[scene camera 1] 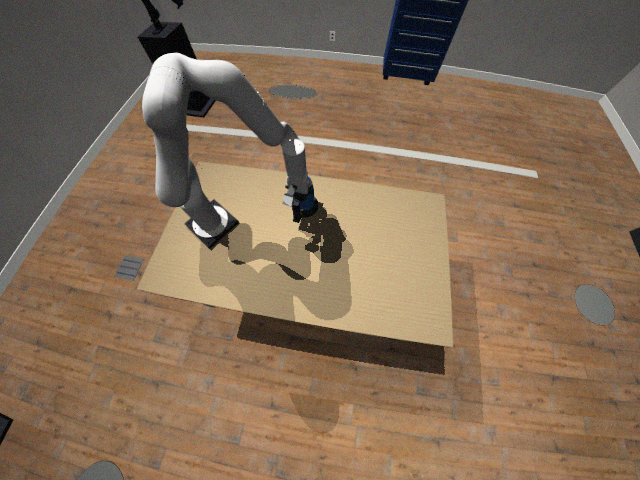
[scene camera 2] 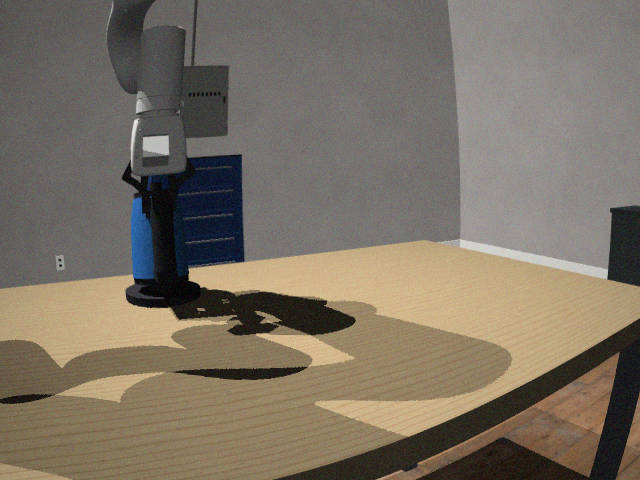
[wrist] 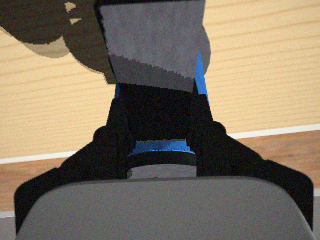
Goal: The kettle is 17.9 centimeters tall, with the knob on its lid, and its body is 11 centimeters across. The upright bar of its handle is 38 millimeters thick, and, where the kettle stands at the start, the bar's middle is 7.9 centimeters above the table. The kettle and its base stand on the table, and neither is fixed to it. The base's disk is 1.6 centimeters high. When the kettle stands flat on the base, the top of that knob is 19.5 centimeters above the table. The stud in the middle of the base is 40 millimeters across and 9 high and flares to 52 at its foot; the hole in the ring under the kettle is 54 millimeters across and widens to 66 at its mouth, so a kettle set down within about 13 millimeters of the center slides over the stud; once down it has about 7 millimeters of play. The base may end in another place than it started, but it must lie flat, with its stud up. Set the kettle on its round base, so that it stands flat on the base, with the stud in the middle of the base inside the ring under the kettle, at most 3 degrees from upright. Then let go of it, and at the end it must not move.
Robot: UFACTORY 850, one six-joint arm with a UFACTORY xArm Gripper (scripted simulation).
Labels:
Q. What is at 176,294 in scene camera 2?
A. A round kettle base.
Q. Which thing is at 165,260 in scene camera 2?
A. A blue kettle.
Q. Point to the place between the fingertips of my gripper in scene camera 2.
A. At 159,216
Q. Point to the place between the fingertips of my gripper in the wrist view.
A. At 159,93

